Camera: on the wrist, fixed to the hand. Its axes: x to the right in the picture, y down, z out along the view.
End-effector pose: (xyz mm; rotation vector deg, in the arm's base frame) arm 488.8 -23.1 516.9 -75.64 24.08 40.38
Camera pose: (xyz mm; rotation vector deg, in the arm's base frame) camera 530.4 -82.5 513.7 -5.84 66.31 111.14
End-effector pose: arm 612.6 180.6 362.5 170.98 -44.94 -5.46
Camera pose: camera 648.8 200.8 422.1 -73.52 133.03 21.75
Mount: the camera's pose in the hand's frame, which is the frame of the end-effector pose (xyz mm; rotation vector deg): 18.8 -31.2 -62.8 29.12 -25.90 88.82
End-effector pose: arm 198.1 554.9 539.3 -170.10 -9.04 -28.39
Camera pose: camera 192.1 578.3 607.8 -103.97 86.91 21.12
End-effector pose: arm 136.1 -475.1 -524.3 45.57 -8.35 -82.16
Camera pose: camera 147.7 -465.2 -595.3 26.51 -69.61 -1.62
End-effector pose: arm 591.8 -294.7 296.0 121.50 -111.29 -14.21
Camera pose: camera 641.7 -306.5 347.4 -6.03 162.00 -5.77
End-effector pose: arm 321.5 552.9 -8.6 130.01 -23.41 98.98
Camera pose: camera 281.9 603.8 24.7 -78.01 71.41 -49.14
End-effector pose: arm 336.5 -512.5 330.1 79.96 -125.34 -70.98
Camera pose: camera 384.5 -566.1 339.7 -42.47 -159.25 -19.84
